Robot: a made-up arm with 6 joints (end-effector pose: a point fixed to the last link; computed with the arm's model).
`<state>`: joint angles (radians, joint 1 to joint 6).
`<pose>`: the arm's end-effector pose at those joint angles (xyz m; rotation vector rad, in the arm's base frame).
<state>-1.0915 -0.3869 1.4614 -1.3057 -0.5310 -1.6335</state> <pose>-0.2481 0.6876 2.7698 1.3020 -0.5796 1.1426</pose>
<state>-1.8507 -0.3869 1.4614 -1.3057 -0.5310 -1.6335</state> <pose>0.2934 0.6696 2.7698 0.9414 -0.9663 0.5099</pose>
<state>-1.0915 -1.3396 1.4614 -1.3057 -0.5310 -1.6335</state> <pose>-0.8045 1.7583 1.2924 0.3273 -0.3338 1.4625</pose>
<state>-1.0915 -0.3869 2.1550 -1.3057 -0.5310 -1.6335</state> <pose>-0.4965 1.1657 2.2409 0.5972 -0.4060 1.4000</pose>
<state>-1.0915 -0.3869 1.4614 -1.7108 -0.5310 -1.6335</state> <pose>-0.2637 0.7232 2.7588 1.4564 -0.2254 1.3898</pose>
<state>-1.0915 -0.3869 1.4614 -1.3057 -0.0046 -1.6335</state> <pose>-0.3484 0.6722 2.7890 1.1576 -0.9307 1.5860</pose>
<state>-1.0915 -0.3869 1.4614 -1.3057 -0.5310 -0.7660</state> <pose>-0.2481 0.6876 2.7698 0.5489 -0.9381 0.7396</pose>
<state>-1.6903 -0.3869 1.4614 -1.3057 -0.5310 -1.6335</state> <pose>0.1827 0.7078 2.7698 1.0240 -0.8949 0.6449</pose>
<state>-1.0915 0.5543 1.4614 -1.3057 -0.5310 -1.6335</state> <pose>0.6201 -0.9830 2.6549 2.1864 -0.7575 0.5703</pose>
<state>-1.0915 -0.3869 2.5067 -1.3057 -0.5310 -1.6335</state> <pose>-0.5447 1.2583 1.8666 0.2302 -0.3071 1.4804</pose>
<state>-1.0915 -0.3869 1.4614 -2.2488 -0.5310 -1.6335</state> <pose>-0.3043 0.7552 2.7454 1.6075 0.3018 1.6793</pose>
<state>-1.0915 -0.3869 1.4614 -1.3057 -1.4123 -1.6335</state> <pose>-0.1376 0.6748 2.6423 1.3742 -0.0073 0.3762</pose>
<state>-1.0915 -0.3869 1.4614 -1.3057 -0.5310 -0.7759</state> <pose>-0.2481 0.6876 2.7698 0.5576 -0.9348 0.7445</pose>
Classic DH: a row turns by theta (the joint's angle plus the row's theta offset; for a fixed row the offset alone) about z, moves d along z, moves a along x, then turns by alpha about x. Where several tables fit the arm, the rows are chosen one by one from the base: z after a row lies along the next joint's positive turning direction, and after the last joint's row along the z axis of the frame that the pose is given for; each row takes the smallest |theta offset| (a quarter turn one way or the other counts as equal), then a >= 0, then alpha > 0; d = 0 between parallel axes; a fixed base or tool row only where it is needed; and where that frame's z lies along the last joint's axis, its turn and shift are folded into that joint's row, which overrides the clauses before.
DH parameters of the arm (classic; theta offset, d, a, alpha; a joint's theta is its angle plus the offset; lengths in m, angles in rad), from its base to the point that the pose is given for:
joint 1: 0 0.8619 0.1038 -1.5708
joint 2: -1.5708 0 0.9698 3.1416
joint 3: 0 0 0.1944 -1.5708
joint 4: 0 -0.9268 0 1.5708
joint 5: 0 0 0 -1.5708
joint 6: 1.5708 -0.1984 0 1.5708
tool (fixed): -1.5708 0 0 0

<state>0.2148 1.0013 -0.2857 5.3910 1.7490 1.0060</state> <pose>1.4730 0.1658 0.6176 -0.8579 -0.0354 -0.8297</pose>
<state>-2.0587 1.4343 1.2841 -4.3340 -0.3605 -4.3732</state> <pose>-1.0876 -1.9106 1.0452 0.9964 -2.5191 -0.9904</pose>
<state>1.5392 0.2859 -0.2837 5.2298 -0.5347 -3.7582</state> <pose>-0.0443 1.3815 1.3221 -1.3815 -0.7722 2.2214</pose>
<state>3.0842 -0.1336 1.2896 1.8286 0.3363 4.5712</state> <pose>0.0336 -0.0653 2.9512 -1.8505 0.5080 -2.3218</pose>
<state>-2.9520 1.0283 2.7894 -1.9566 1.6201 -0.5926</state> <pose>-0.6663 0.0591 2.2404 -1.2319 -2.2989 0.9136</pose>
